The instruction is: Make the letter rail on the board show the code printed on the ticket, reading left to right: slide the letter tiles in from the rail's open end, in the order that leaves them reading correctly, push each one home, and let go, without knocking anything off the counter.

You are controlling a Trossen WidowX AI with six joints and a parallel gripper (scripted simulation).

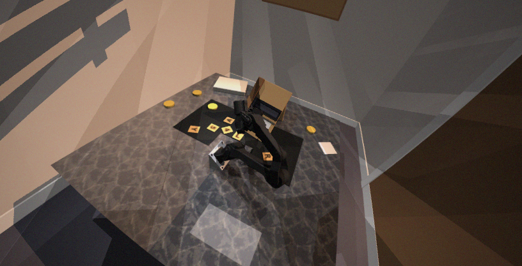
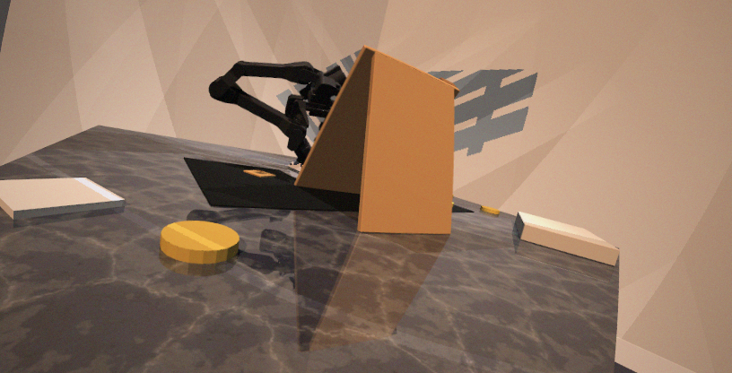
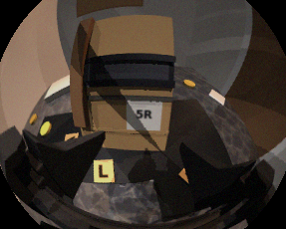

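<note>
Now: gripper tip 90 mm short of the white ticket, 10 mm to the left of it and 60 mm above it. From my gripper tip the other things lie so: black mat 20 mm behind, 90 mm to the left, 150 mm below; then pale flat box 440 mm ahead, 490 mm to the left, 130 mm below; then pale card 250 mm ahead, 450 mm to the right, 140 mm below.
</note>
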